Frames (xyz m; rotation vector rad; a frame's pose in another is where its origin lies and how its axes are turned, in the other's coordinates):
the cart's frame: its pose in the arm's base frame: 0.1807 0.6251 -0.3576 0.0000 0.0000 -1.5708
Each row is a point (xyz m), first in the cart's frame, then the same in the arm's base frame.
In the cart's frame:
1: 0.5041 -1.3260 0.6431
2: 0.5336 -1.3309 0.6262
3: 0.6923 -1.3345 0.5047
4: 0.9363 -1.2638 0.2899
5: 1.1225 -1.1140 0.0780
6: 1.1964 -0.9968 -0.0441
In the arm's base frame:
1: -1.1453 0.1210 0.2855
2: -1.1502 0.0915 0.2686
3: -1.1538 -0.0672 0.1471
4: -1.0831 -0.3112 -0.0677
5: -0.9333 -0.4974 -0.2796
6: -0.8161 -0.5713 -0.4017

